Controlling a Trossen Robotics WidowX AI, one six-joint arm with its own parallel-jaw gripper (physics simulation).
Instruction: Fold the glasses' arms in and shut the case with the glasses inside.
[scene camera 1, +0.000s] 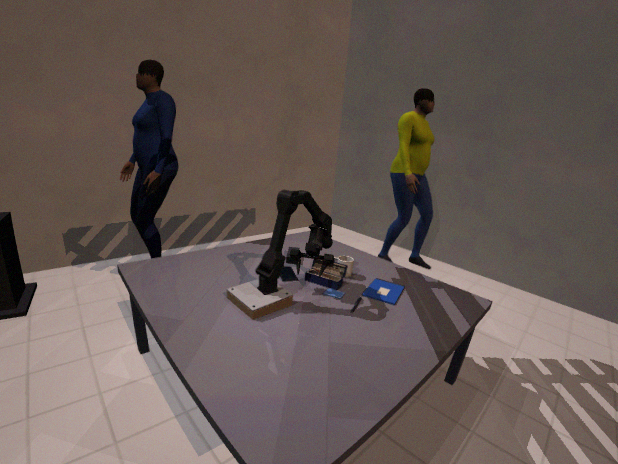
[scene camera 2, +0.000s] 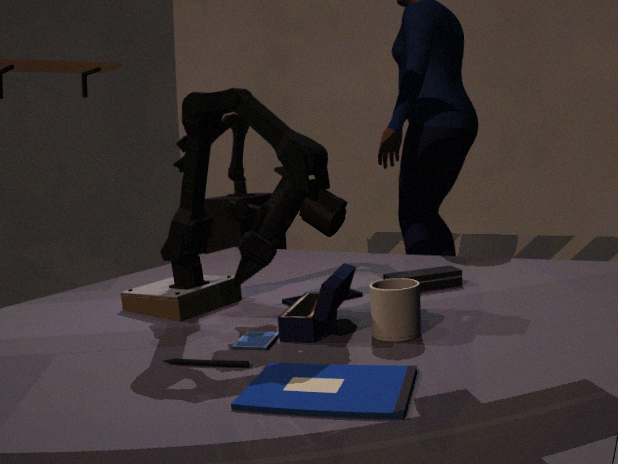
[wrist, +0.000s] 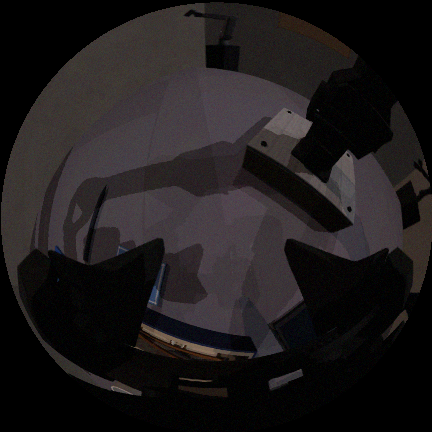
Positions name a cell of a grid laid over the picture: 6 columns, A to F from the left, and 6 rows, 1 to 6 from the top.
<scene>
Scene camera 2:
my gripper: C4
blue notebook: D6, on the table
beige cup: D4, on the table
dark flat box: E4, on the table
blue glasses case: C5
</scene>
